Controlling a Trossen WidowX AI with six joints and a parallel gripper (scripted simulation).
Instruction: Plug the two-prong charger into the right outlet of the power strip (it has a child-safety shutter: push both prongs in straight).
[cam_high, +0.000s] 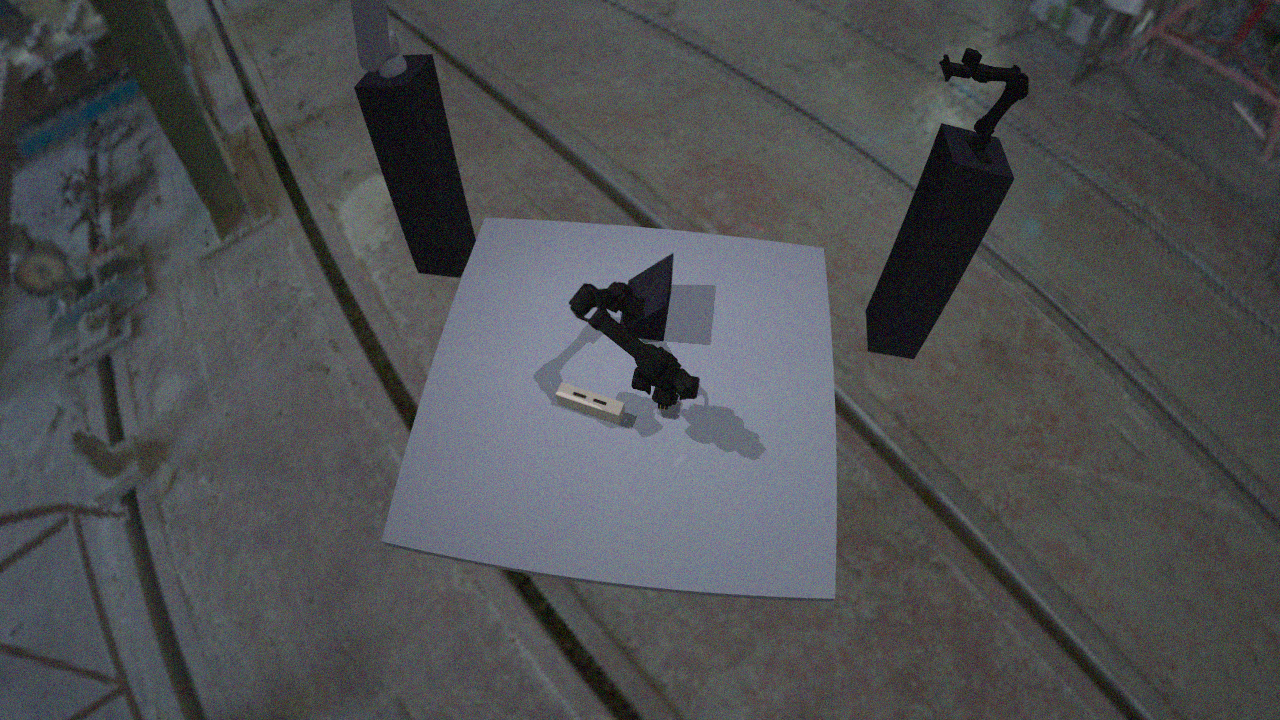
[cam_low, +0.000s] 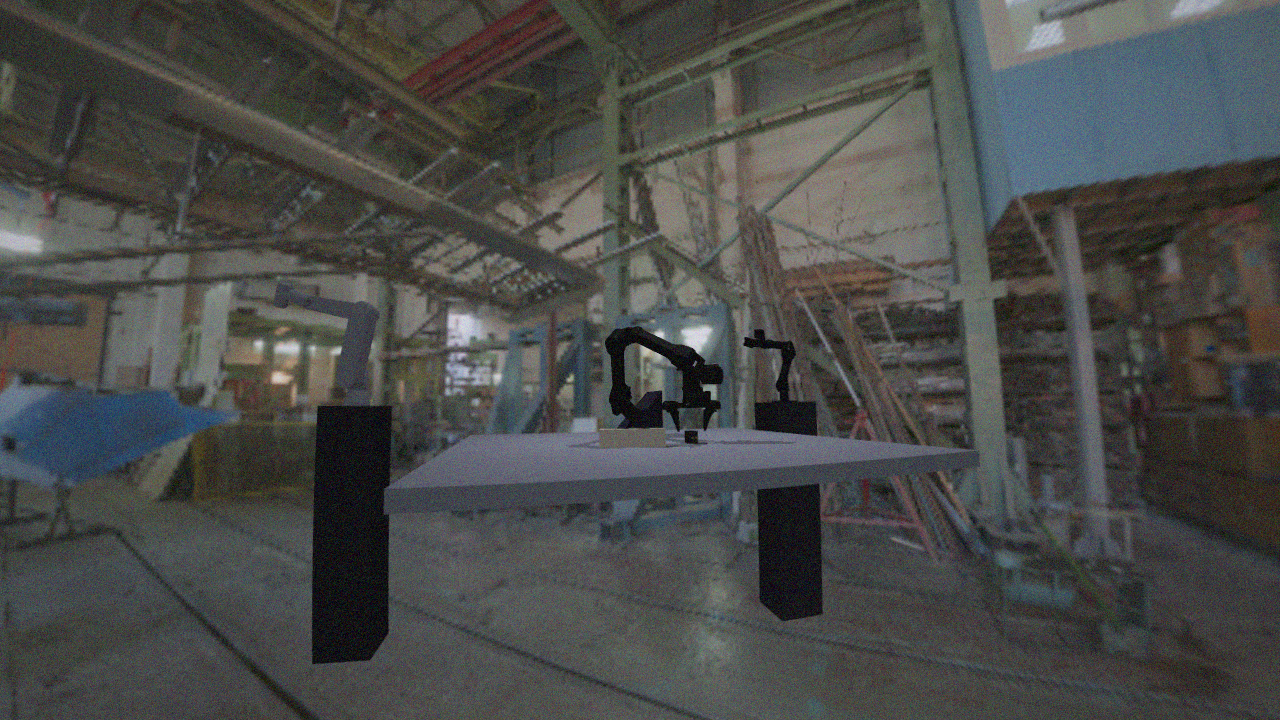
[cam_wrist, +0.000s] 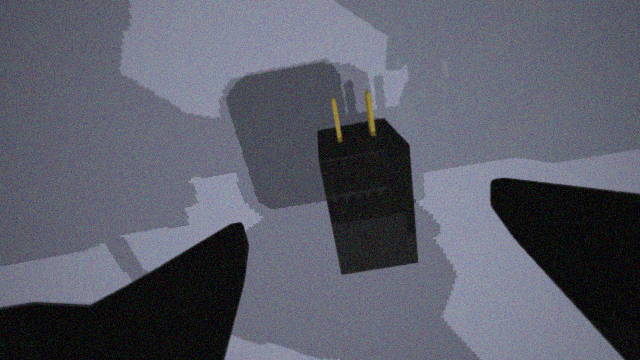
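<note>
Now: the black two-prong charger 20 mm below my gripper tip and 10 mm ahead of it.
</note>
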